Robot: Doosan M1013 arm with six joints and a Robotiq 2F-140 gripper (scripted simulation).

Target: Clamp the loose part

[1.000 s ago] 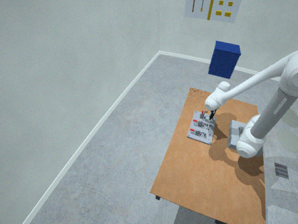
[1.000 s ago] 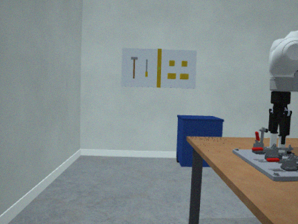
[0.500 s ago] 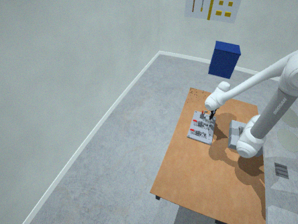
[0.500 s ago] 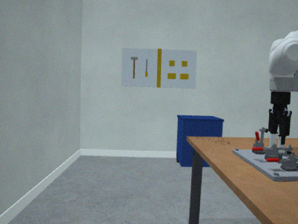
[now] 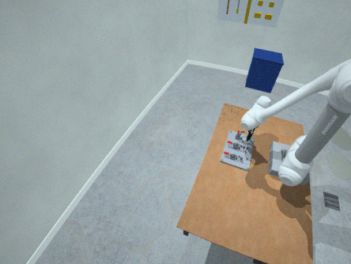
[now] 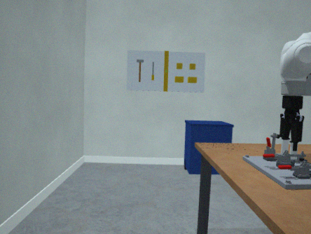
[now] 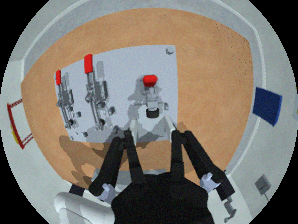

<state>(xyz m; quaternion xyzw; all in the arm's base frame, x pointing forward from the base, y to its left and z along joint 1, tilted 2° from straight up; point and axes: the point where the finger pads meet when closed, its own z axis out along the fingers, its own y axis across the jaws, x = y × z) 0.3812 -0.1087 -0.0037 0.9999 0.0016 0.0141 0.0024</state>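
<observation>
Right now the grey part is 3 cm below my hand. Also, from my hand: grey fixture plate (11 cm to the left, 5 cm below, 5 cm ahead).
</observation>
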